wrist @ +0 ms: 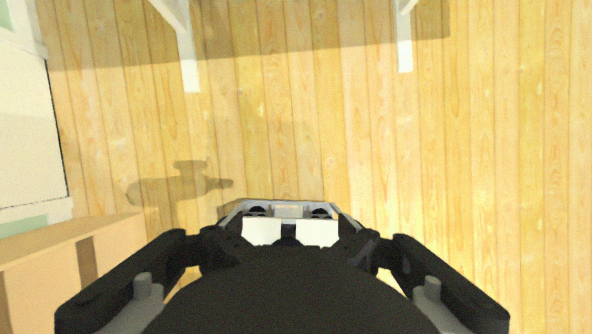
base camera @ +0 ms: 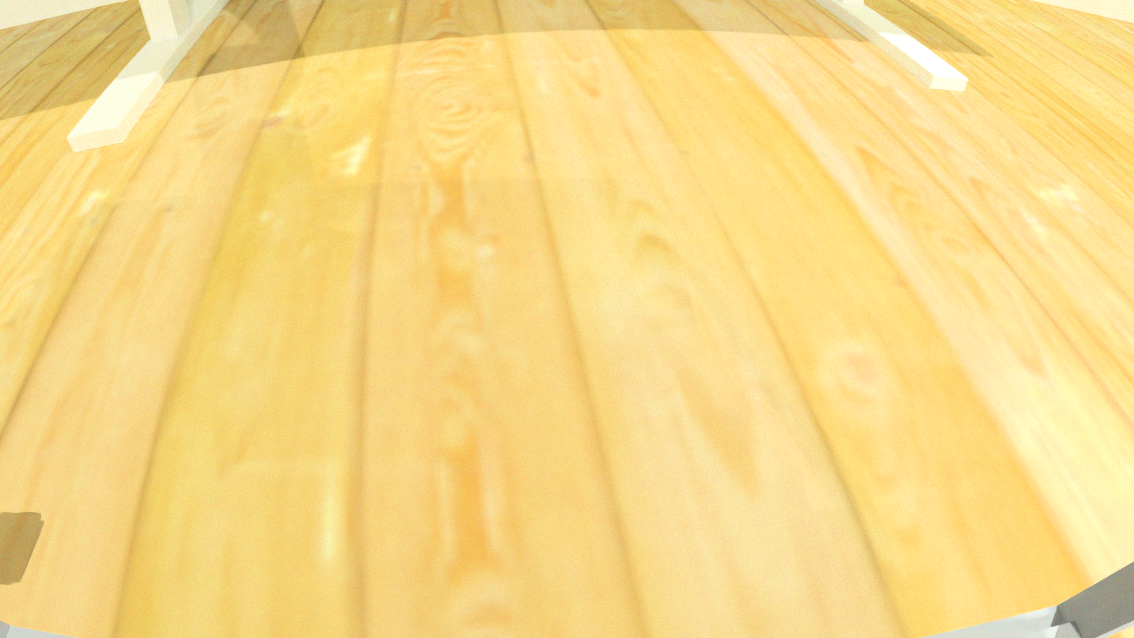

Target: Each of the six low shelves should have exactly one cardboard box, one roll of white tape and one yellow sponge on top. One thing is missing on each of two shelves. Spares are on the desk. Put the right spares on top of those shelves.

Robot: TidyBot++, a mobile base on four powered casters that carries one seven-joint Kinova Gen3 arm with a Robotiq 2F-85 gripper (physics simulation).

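My gripper (wrist: 290, 222) is open and empty in the wrist view, above the white and grey robot base (wrist: 317, 233). A tan wooden piece of furniture (wrist: 112, 255) with upright panels shows at the lower left of the wrist view; whether it is one of the low shelves I cannot tell. Two white feet with uprights stand on the floor at the top of both views: the left foot (base camera: 118, 103) (wrist: 190, 70) and the right foot (base camera: 911, 59) (wrist: 405, 55). What they carry is out of view. No cardboard box, tape roll or sponge shows in either view.
A large white panel (wrist: 27, 130) with pale green parts beyond its ends is at the left edge of the wrist view. Wooden plank floor (base camera: 555, 317) (wrist: 475, 150) lies in front of the base. The arm's shadow falls at the left, and a broad shadow lies around the white feet.
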